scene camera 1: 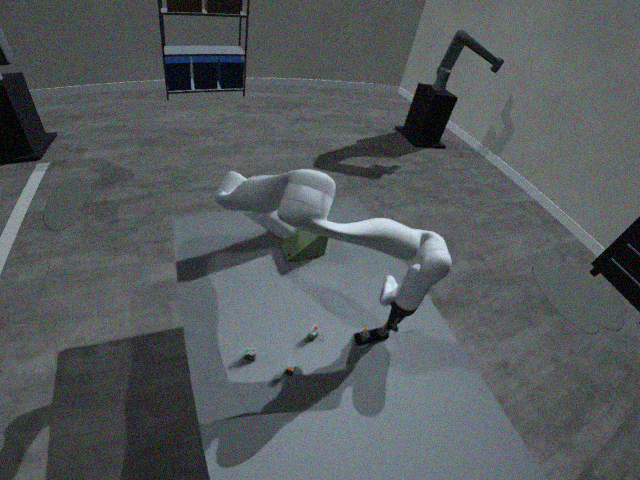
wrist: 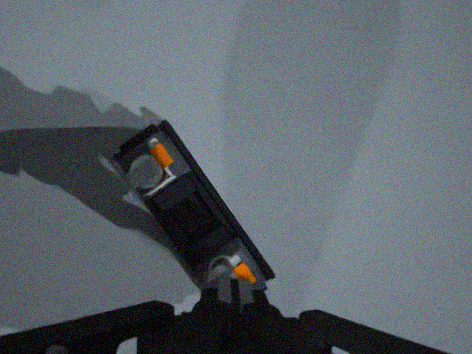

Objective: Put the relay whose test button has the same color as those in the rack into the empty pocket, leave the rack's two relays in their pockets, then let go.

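Seen in the pictures: gripper, fingertip midpoint: [scene camera 1: 387, 327] [wrist: 232, 299]; arm's base, link origin: [scene camera 1: 287, 228].
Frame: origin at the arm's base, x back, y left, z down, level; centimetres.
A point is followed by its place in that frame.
Note:
The black rack [scene camera 1: 371, 338] [wrist: 218, 200] {x -45.0, y 15.2, z 3.1 cm} lies on the mat. Two relays with orange test buttons, one at the far end [wrist: 146, 171] {x -46.7, y 12.1, z -0.2 cm} and one at the near end [wrist: 220, 270] {x -46.7, y 17.6, z -0.2 cm}, sit in its end pockets; the middle pocket is empty. My gripper [scene camera 1: 393, 327] {x -47.1, y 19.1, z -0.2 cm} [wrist: 232, 299] {x -47.1, y 19.1, z -0.2 cm} is shut with nothing between its fingers; its tips are at the rack's near end and overlap the near relay in the wrist view. Whether they touch it I cannot tell. In the scene view, three loose relays stand apart left of the rack: one with an orange button [scene camera 1: 288, 370] {x -51.9, y -13.1, z 0.6 cm}, one red [scene camera 1: 313, 333] {x -43.0, y -3.4, z 0.2 cm}, one green [scene camera 1: 250, 354] {x -45.4, y -21.9, z 0.4 cm}.
The grey mat [scene camera 1: 423, 413] {x -73.4, y 20.1, z 4.5 cm} lies under the rack and loose relays. A green block [scene camera 1: 309, 246] {x -11.9, y 4.7, z -1.8 cm} is by the arm's base. Farther off are a shelf unit [scene camera 1: 204, 50], another arm on a black pedestal [scene camera 1: 430, 116] and a dark object [scene camera 1: 622, 258] at the right edge.

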